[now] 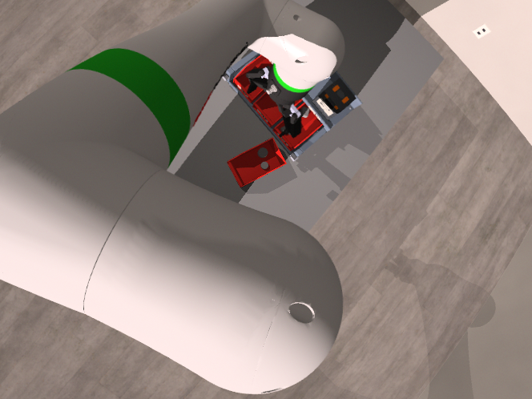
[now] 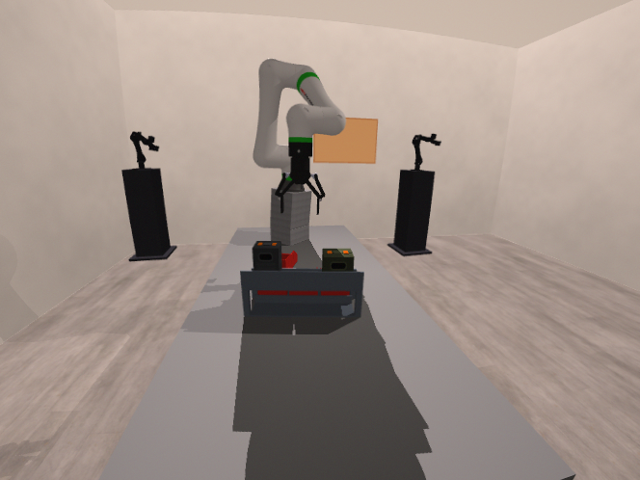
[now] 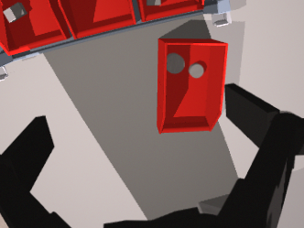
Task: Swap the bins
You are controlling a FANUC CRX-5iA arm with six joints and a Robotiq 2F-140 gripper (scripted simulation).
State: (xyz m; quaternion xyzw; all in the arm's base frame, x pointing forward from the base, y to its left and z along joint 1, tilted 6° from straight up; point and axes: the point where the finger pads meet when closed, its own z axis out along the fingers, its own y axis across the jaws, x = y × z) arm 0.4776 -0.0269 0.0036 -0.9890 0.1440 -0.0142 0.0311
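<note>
Now: the grey disc 27 cm below my hand, 7 cm to the right of it and 4 cm behind it. Round my hand: grey shelf: 22 cm below, 17 cm ahead, 1 cm to the right; grey part: 27 cm below, 19 cm ahead, 7 cm to the left.
</note>
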